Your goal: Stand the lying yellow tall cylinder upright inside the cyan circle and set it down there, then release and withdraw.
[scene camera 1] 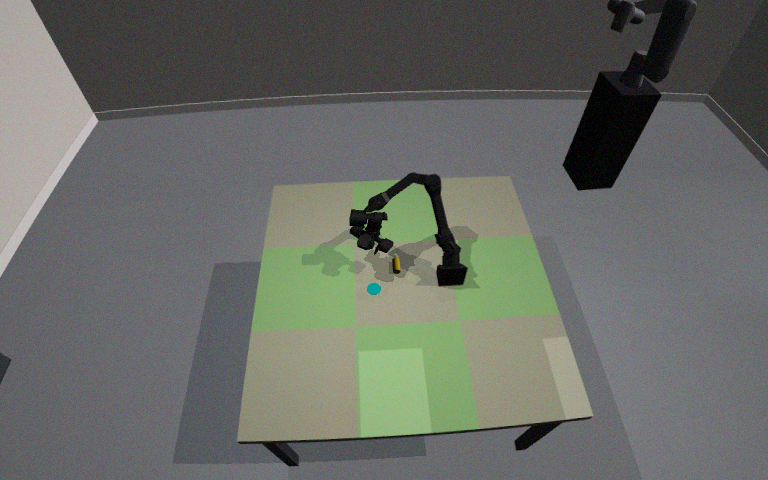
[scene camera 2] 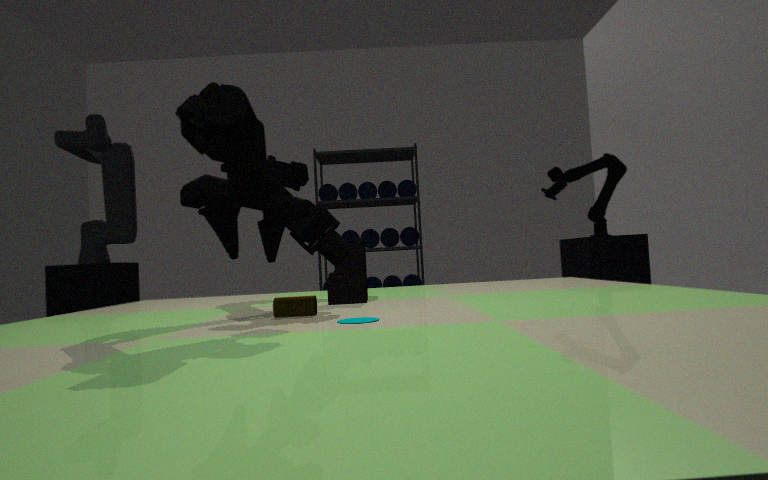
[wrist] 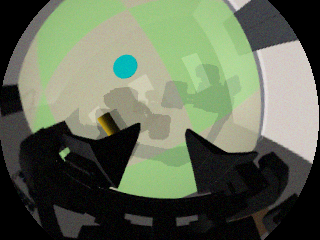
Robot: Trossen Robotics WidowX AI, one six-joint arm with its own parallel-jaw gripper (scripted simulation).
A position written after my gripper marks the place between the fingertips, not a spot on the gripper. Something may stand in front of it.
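Observation:
Nothing is in the grasp of my gripper (scene camera 2: 253,260), and it is open. The wrist view gives me the gripper as well (wrist: 163,128).

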